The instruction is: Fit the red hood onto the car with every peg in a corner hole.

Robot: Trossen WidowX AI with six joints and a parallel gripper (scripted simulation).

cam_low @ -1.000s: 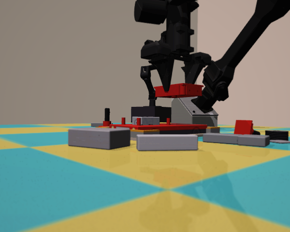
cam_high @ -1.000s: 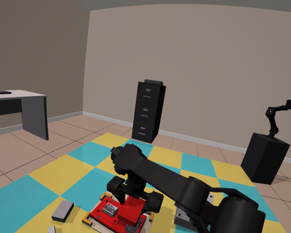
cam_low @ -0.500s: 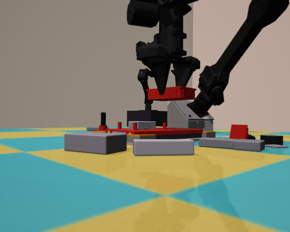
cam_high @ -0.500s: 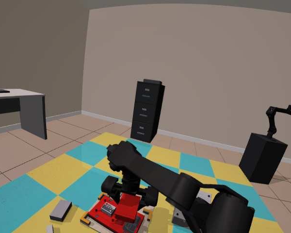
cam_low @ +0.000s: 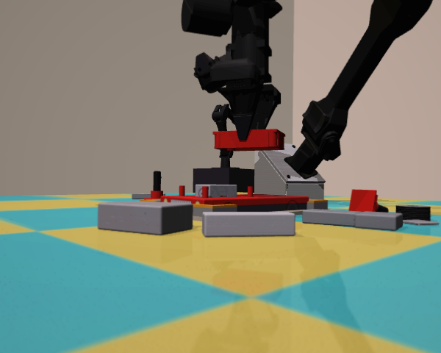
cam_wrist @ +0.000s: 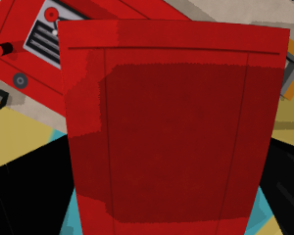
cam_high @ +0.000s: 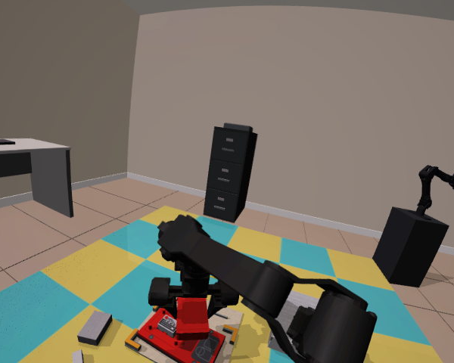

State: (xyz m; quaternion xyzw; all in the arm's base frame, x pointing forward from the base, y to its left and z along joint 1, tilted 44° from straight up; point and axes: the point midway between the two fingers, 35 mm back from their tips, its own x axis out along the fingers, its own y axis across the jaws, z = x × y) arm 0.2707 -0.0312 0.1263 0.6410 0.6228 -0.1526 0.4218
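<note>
My gripper tip is now 60 mm short of the grey engine block, 10 mm to the left of it and 80 mm above it. Round my gripper tip: grey cylinder 140 mm behind, 400 mm to the right, 100 mm below; then red hood 10 mm above.
</note>
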